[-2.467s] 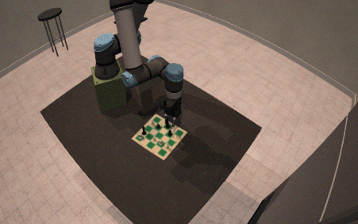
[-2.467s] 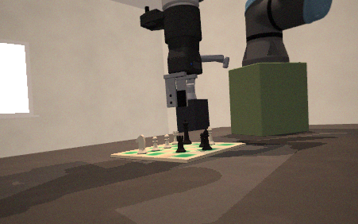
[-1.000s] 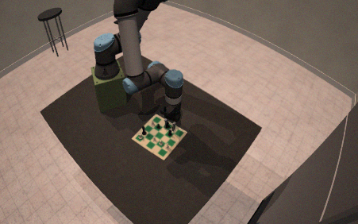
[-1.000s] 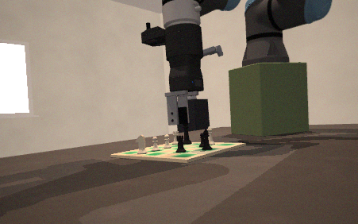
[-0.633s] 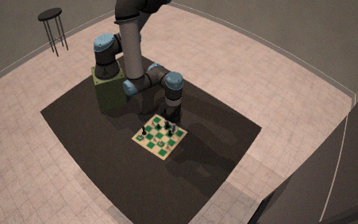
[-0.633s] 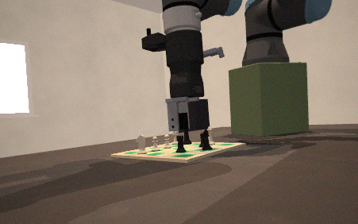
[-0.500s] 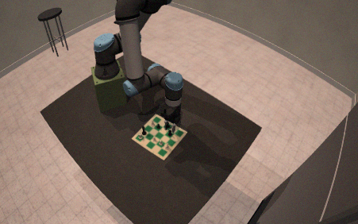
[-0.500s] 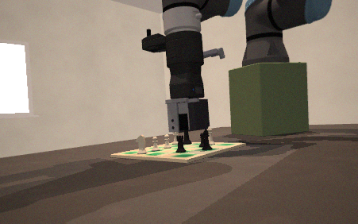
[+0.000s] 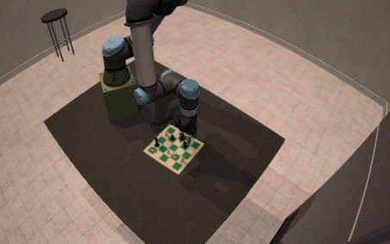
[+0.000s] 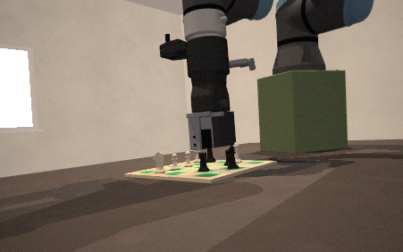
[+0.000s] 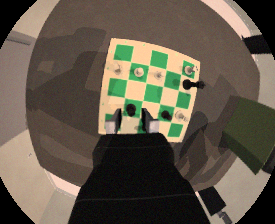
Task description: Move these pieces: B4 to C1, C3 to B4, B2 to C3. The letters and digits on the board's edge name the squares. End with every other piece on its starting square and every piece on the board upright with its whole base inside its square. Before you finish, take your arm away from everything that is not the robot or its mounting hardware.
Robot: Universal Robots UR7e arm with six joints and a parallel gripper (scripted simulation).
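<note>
Now: the cream chessboard 40 mm behind my hand, 40 mm to the right of it and 60 mm below it.
</note>
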